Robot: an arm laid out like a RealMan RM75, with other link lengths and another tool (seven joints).
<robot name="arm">
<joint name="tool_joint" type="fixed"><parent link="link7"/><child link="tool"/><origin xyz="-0.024 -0.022 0.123" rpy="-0.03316 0 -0.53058"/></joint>
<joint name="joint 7" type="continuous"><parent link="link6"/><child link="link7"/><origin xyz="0 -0.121 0" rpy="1.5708 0 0"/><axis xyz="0 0 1"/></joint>
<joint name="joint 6" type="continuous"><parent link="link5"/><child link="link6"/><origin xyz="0 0 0" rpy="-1.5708 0 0"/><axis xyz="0 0 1"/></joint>
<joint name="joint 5" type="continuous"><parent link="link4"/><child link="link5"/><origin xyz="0 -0.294 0" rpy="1.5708 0 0"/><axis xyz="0 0 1"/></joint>
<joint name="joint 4" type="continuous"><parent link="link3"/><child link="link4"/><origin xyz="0 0 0" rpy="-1.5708 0 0"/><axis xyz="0 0 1"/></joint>
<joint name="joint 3" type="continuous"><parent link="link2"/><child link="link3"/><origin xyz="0 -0.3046 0" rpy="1.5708 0 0"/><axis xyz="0 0 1"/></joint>
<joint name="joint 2" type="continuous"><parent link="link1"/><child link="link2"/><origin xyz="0 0 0" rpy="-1.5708 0 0"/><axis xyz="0 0 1"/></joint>
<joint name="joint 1" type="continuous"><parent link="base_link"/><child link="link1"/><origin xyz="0 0 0.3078"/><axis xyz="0 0 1"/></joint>
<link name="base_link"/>
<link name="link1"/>
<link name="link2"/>
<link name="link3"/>
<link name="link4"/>
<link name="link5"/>
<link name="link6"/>
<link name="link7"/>
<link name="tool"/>
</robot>
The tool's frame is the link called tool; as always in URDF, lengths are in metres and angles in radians. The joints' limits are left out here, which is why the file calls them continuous.
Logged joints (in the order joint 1, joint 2, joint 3, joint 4, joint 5, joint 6, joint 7), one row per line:
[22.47, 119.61, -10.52, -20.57, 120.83, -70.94, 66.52]
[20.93, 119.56, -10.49, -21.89, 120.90, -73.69, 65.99]
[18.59, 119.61, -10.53, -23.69, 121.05, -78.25, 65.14]
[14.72, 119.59, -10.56, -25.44, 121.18, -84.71, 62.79]
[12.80, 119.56, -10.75, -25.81, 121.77, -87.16, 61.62]
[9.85, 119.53, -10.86, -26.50, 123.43, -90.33, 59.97]
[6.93, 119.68, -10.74, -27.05, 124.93, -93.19, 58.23]
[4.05, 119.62, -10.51, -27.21, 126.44, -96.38, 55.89]
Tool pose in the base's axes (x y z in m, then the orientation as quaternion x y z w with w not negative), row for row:
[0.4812, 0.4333, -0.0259, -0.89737, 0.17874, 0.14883, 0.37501]
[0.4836, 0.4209, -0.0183, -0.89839, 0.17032, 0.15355, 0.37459]
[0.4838, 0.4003, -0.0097, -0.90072, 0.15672, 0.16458, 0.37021]
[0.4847, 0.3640, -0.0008, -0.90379, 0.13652, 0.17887, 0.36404]
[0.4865, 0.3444, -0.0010, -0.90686, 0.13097, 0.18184, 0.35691]
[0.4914, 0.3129, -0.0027, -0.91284, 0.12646, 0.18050, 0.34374]
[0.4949, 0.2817, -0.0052, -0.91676, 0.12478, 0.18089, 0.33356]
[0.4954, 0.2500, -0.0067, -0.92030, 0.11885, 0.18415, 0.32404]
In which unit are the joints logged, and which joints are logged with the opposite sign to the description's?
The joints are logged in degrees. Opposite sign: joint 5.
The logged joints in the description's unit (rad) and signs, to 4 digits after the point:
[0.3922, 2.0876, -0.1836, -0.3590, -2.1089, -1.2381, 1.1610]
[0.3653, 2.0867, -0.1831, -0.3821, -2.1101, -1.2861, 1.1517]
[0.3245, 2.0876, -0.1838, -0.4135, -2.1127, -1.3657, 1.1369]
[0.2569, 2.0872, -0.1843, -0.4440, -2.1150, -1.4785, 1.0959]
[0.2234, 2.0867, -0.1876, -0.4505, -2.1253, -1.5212, 1.0755]
[0.1719, 2.0862, -0.1895, -0.4625, -2.1543, -1.5766, 1.0467]
[0.1210, 2.0888, -0.1874, -0.4721, -2.1804, -1.6265, 1.0163]
[0.0707, 2.0878, -0.1834, -0.4749, -2.2068, -1.6821, 0.9755]

